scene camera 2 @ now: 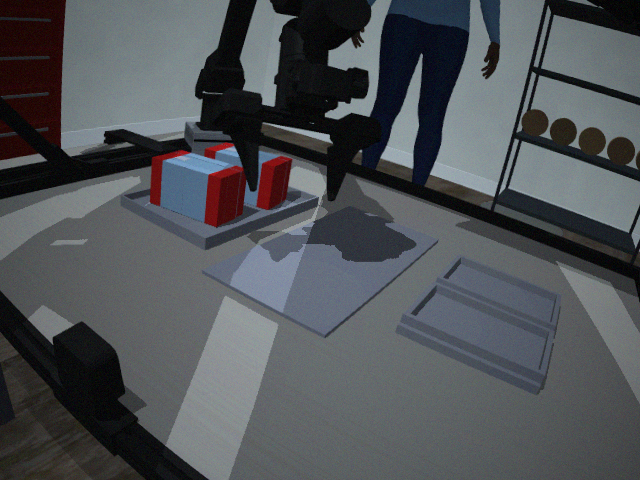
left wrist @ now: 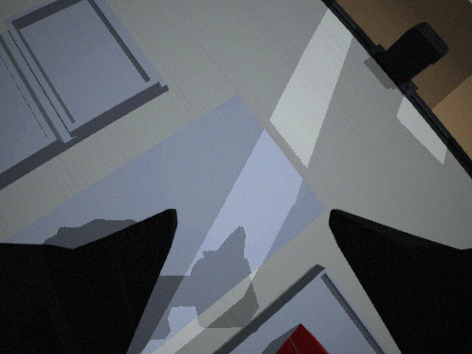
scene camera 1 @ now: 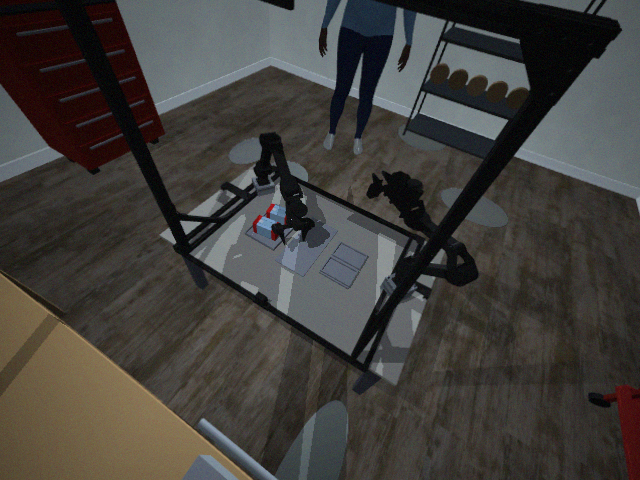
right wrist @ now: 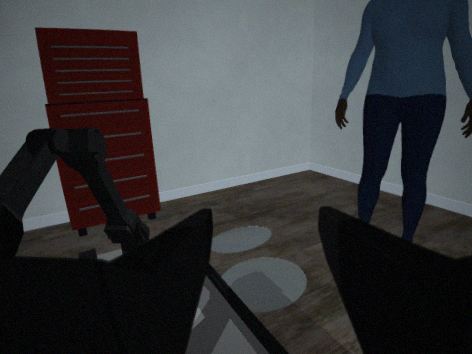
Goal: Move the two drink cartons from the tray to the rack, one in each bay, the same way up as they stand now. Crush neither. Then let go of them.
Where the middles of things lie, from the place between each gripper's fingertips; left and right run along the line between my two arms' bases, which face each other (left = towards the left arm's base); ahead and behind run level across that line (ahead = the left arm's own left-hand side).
The flat grey mat (scene camera 2: 317,276) is 41 cm below my right hand, 22 cm behind it and 13 cm to the left of it. Round my right hand: grey tray (scene camera 2: 205,236): 41 cm below, 33 cm to the left, 27 cm behind.
Right now the grey tray is 5 cm ahead of my left hand, 19 cm to the left of it and 8 cm below it. Also, from my left hand: flat grey mat (9 cm ahead, 1 cm to the right, 9 cm below).
